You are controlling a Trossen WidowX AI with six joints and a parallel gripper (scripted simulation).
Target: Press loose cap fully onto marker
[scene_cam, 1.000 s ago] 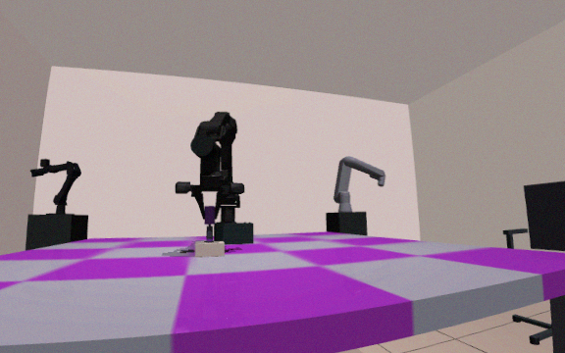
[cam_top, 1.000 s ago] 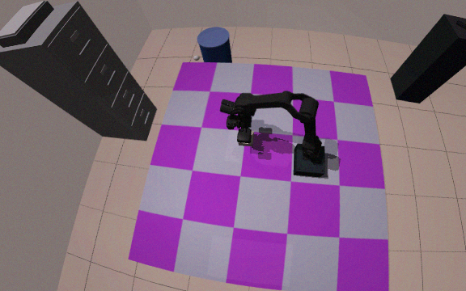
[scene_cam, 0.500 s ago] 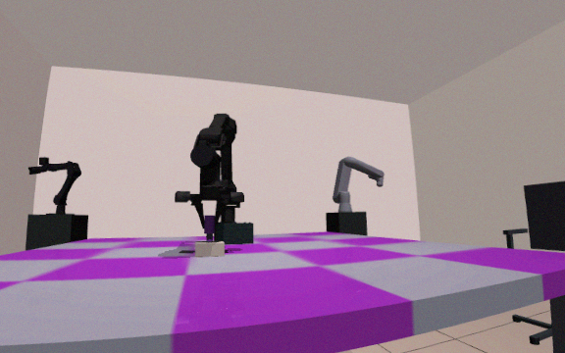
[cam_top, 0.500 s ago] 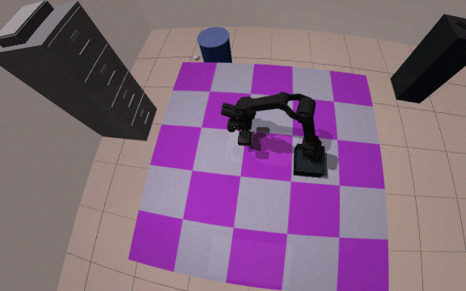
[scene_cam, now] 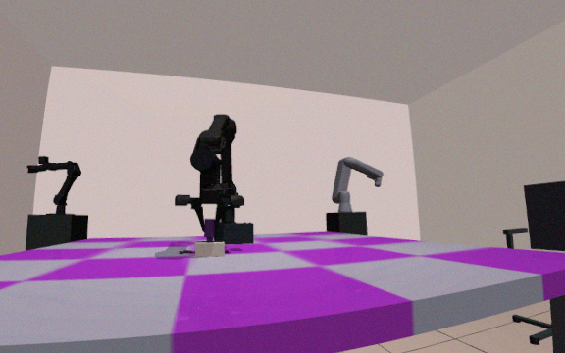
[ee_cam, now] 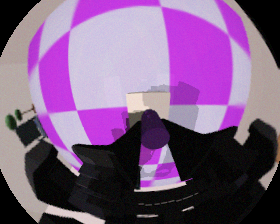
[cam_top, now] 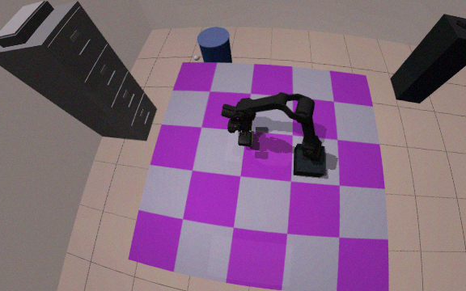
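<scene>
Right now the purple cap is 1 cm above my gripper tip. Round my gripper tip: cream holder block 5 cm below.
</scene>
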